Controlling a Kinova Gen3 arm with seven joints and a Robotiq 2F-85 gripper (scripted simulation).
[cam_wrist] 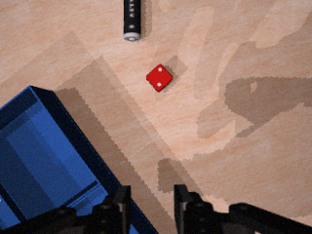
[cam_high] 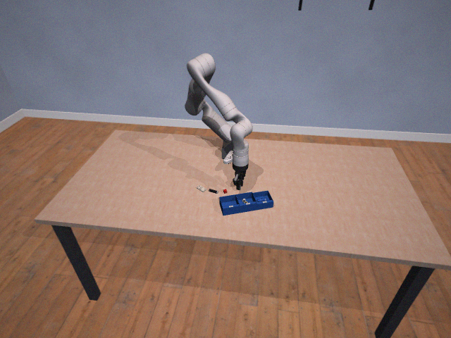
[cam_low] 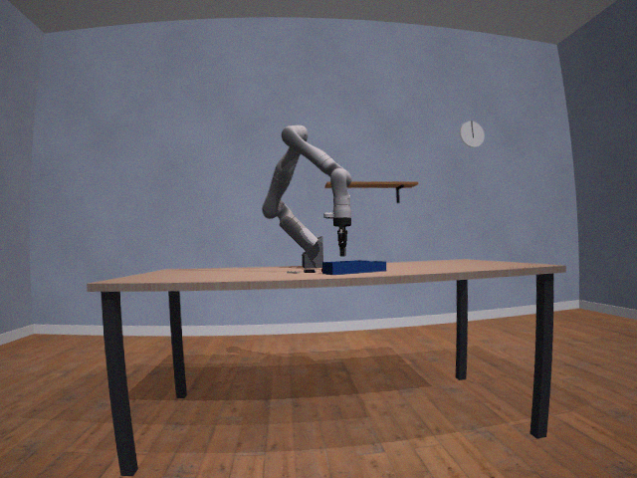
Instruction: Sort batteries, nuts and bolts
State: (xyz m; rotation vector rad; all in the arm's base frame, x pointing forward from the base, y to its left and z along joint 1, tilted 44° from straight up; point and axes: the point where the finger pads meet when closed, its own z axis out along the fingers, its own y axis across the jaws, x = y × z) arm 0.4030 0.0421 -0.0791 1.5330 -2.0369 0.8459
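Now: hand 14 cm to the left of the black battery, 8 cm above it and 3 cm past it. From my hand the other things lie so: brass nut 7 cm below, 5 cm ahead, 4 cm to the left; grey nut 7 cm below, 4 cm ahead, 3 cm to the left; blue bin 6 cm below, 6 cm ahead, 4 cm to the left.
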